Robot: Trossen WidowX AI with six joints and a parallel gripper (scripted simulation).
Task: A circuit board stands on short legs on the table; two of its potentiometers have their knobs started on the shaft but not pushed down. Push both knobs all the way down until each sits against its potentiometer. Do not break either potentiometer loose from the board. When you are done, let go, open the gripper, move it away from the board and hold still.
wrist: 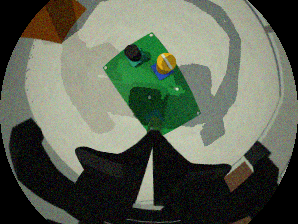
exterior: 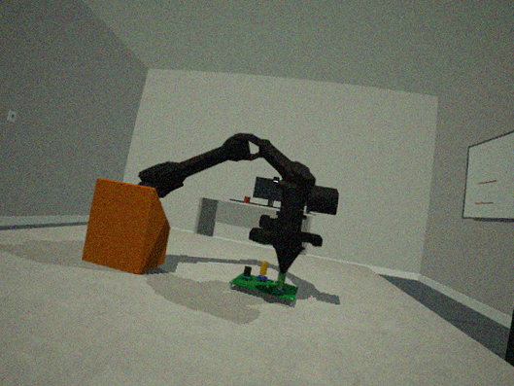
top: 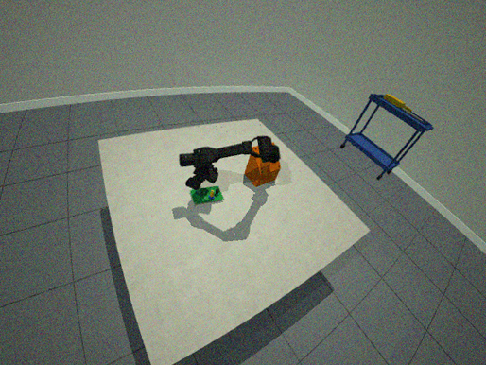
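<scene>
My gripper tip is 10 mm above the green knob. From my gripper tip the other things lie so: yellow knob: 50 mm behind, 60 mm to the left, 10 mm below.
</scene>
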